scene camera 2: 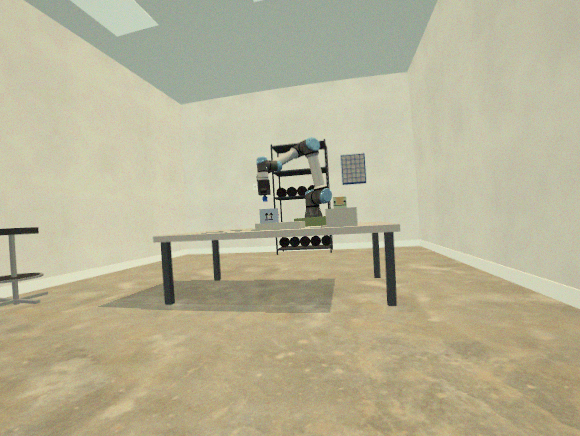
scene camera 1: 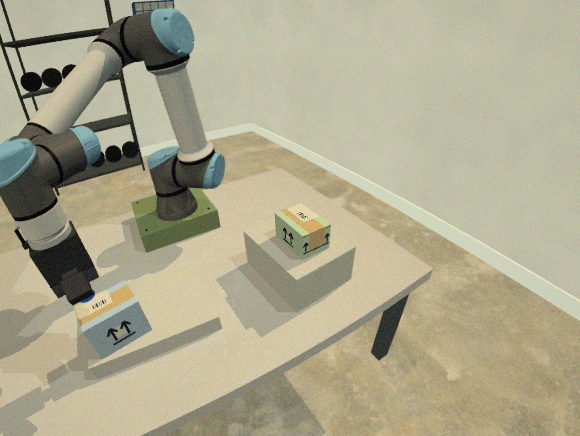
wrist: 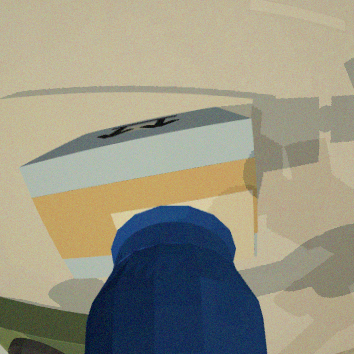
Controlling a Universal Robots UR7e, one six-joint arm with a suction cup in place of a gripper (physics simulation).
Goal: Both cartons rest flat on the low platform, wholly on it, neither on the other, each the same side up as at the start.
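Pixels of known places: hand, tool point: [scene camera 2: 265, 201] [wrist: 173, 259]; arm's base, link origin: [scene camera 2: 313, 217] [scene camera 1: 177, 209].
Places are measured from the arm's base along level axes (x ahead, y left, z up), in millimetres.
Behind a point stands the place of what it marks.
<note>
A blue carton [scene camera 1: 117, 327] {x 425, y -354, z 40 mm} [scene camera 2: 268, 216] {x 425, y -357, z 22 mm} [wrist: 140, 185] {x 401, y -359, z 77 mm} with orange tape and a pale label rests upright on the low platform [scene camera 1: 175, 340] {x 472, y -257, z -44 mm} [scene camera 2: 292, 225] {x 487, y -193, z -49 mm}, towards its left end in both scene views. Its arrows point up. Its far lower edges are hidden. A green carton [scene camera 1: 302, 235] {x 547, y 88, z 122 mm} [scene camera 2: 340, 201] {x 559, y 133, z 92 mm}, with orange tape and arrows pointing up, stands on a taller grey block [scene camera 1: 325, 282] {x 601, y 121, z -20 mm} [scene camera 2: 341, 217] {x 601, y 125, z -14 mm} to the right. My gripper [scene camera 1: 87, 296] {x 399, y -376, z 133 mm} [scene camera 2: 265, 198] [wrist: 173, 225], a blue suction cup, is open and holds nothing. It hangs above the blue carton, with a gap showing in scene camera 2.
The platform and the taller block stand on the table [scene camera 1: 235, 360] {x 593, y -173, z -72 mm} [scene camera 2: 200, 237] {x 528, y -818, z -94 mm}, near its front edge. The arm's green base [scene camera 1: 182, 235] {x 89, y -37, z -52 mm} [scene camera 2: 312, 220] {x 92, y -19, z -26 mm} stands behind them. A dark shelf rack [scene camera 1: 110, 121] [scene camera 2: 300, 172] is behind the arm. A stool [scene camera 2: 19, 231] stands at far left.
</note>
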